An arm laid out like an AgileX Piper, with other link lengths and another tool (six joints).
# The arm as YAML. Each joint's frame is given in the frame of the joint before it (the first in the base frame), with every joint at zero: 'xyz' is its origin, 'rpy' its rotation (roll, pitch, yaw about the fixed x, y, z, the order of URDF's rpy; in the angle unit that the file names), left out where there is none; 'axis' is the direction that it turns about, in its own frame. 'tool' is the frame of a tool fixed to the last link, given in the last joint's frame.
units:
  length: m
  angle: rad
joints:
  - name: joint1
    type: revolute
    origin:
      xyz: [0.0, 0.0, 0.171]
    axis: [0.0, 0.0, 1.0]
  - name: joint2
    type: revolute
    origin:
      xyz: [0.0, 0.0, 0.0]
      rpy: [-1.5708, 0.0, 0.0]
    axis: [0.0, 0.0, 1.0]
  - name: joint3
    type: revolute
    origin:
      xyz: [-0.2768, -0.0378, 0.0]
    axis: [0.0, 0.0, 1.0]
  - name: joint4
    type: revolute
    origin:
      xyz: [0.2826, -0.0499, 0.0]
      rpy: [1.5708, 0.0, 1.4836]
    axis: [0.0, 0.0, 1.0]
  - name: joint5
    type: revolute
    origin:
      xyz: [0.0, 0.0, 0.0]
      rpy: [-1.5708, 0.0, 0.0]
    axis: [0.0, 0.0, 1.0]
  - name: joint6
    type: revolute
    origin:
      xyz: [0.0, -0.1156, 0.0]
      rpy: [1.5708, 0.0, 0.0]
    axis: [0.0, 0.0, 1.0]
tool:
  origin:
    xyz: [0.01, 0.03, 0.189]
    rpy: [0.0, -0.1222, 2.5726]
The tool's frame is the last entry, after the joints.
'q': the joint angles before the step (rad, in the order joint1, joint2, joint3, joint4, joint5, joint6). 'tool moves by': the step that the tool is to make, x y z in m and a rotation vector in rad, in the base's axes. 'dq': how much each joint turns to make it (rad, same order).
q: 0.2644 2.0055 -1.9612 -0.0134 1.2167 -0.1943
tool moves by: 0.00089 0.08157 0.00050 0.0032 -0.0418 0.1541
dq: 0.1416 0.0943 -0.1351 -0.0050 0.0001 -0.0140
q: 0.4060 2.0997 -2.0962 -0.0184 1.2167 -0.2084
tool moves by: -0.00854 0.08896 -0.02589 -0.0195 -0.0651 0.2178
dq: 0.1495 0.1072 -0.0679 -0.0138 -0.0897 -0.0749
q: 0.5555 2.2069 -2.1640 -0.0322 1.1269 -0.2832
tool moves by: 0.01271 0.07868 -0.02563 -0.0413 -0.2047 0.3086
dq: 0.1081 0.0938 -0.0033 -0.0309 -0.2441 -0.2241
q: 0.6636 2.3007 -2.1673 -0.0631 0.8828 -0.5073
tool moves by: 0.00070 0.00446 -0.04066 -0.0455 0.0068 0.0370
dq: 0.0107 0.0697 -0.0001 -0.0155 -0.0376 -0.0277
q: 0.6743 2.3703 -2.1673 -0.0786 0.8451 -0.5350
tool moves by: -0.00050 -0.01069 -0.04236 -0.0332 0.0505 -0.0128
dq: -0.0147 0.0649 0.0001 0.0068 -0.0050 -0.0031
